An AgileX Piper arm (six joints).
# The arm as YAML. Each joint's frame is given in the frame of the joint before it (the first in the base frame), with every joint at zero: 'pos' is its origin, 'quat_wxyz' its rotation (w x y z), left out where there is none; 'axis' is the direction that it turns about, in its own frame. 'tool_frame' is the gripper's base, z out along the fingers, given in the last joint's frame.
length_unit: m
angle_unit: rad
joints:
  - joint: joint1
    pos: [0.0, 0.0, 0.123]
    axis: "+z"
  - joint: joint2
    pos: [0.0, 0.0, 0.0]
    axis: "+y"
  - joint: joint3
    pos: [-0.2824, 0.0, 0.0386]
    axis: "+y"
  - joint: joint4
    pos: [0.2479, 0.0, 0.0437]
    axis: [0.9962, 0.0, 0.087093]
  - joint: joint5
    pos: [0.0, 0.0, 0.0]
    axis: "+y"
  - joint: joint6
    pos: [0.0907, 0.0, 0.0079]
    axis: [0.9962, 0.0, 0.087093]
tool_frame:
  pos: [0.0, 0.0, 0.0]
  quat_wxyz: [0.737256, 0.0, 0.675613, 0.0]
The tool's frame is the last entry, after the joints.
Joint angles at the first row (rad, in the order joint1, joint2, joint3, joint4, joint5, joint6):
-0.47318, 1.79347, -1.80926, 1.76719, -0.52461, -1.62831
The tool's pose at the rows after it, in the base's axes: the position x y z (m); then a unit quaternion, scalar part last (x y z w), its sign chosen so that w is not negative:
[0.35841, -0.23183, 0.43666, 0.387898, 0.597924, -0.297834, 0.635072]
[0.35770, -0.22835, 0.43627, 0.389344, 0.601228, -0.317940, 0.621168]
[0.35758, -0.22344, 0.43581, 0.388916, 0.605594, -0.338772, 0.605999]
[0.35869, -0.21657, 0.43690, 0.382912, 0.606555, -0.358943, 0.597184]
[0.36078, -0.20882, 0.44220, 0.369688, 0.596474, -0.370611, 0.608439]
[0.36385, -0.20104, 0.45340, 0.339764, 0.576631, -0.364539, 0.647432]
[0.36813, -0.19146, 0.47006, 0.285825, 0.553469, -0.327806, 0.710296]
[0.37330, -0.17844, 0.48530, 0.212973, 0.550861, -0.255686, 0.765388]
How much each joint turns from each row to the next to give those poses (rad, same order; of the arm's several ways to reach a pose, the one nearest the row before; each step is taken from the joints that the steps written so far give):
0.01102, -0.00174, 0.00004, 0.00102, -0.03940, -0.02809
0.01553, -0.00150, -0.00007, 0.00057, -0.05060, -0.03567
0.01967, -0.00130, 0.00004, -0.00156, -0.05365, -0.03832
0.02439, -0.00132, -0.00001, -0.02483, -0.04577, -0.01935
0.02267, -0.00374, 0.00004, -0.06715, -0.01274, 0.03403
0.01200, -0.00919, 0.00021, -0.11950, 0.05367, 0.10027
-0.00167, -0.01475, -0.00309, -0.19286, 0.13595, 0.19644
-0.01251, -0.01632, -0.01090, -0.26285, 0.20562, 0.29218

